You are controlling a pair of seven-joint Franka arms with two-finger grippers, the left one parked.
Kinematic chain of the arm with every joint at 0, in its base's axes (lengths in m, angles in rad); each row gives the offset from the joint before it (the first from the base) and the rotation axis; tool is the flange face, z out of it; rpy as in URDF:
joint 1: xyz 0 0 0.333 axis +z
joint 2: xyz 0 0 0 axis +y
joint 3: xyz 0 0 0.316 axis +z
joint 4: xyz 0.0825 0 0 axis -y
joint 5: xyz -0.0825 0 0.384 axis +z
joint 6: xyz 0 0 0 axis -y
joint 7: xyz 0.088 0 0 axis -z
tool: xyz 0 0 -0.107 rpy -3.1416 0 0
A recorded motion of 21 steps. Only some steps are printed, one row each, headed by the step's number.
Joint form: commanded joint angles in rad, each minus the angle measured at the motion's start. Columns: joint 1, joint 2, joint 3, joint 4, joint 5, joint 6, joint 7.
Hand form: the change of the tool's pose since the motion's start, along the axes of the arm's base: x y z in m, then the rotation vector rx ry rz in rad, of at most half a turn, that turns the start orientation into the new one. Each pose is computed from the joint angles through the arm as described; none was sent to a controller.
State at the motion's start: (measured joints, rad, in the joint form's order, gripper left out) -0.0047 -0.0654 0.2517 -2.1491 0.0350 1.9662 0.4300
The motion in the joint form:
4: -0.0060 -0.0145 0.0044 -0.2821 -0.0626 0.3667 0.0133
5: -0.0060 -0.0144 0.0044 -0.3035 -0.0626 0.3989 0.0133
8: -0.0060 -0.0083 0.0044 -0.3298 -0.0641 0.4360 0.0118
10: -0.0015 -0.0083 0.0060 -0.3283 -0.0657 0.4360 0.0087
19: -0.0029 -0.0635 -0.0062 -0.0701 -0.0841 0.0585 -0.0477
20: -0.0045 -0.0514 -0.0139 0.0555 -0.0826 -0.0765 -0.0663
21: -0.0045 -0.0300 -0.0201 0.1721 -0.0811 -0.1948 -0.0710
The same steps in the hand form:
4: -0.0355 -0.0141 -0.0863 -0.0292 -0.1086 0.0228
5: -0.0388 -0.0149 -0.0925 -0.0261 -0.1188 0.0233
8: -0.0435 -0.0161 -0.1028 -0.0235 -0.1232 0.0266
10: -0.0437 -0.0132 -0.1022 -0.0237 -0.1249 0.0371
19: -0.0125 -0.0123 0.0041 -0.0694 -0.0662 0.0802
20: 0.0008 -0.0137 0.0453 -0.0699 -0.0440 0.0835
21: 0.0110 -0.0149 0.0798 -0.0687 -0.0207 0.0770

